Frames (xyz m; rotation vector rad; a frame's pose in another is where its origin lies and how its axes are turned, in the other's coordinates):
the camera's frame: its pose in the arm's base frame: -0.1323 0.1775 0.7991 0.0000 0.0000 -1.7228
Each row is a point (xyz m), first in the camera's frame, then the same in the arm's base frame.
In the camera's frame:
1: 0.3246 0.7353 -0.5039
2: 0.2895 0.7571 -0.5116
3: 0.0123 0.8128 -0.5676
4: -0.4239 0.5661 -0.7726
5: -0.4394 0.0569 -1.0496
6: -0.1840 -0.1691 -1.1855
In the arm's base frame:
1: 0.5454 -0.2547 0.2952
2: 0.5722 -0.2233 0.2875
3: 0.6693 0.0423 0.2315
4: 0.4915 0.5108 0.0265
5: -0.0095 0.6032 -0.2505
6: -0.2716 0.3850 -0.3864

